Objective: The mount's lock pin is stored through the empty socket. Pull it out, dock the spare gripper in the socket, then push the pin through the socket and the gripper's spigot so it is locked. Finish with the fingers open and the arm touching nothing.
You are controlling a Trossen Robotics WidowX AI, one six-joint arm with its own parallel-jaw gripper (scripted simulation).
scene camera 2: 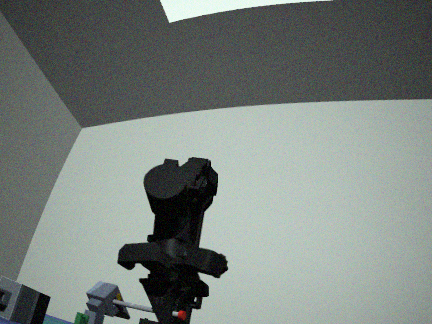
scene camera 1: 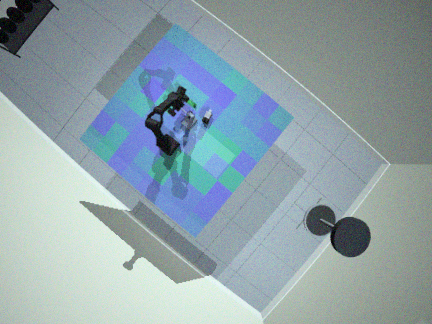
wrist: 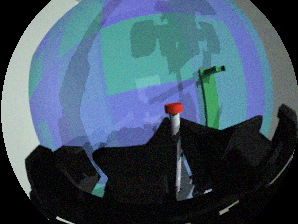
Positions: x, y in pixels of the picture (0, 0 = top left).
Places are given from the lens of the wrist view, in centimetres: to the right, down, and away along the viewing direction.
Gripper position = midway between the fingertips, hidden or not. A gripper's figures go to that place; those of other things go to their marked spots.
gripper point(wrist: 170, 120): 2, 1, 10
green upright piece point(wrist: 212, 108): 12, -1, 14
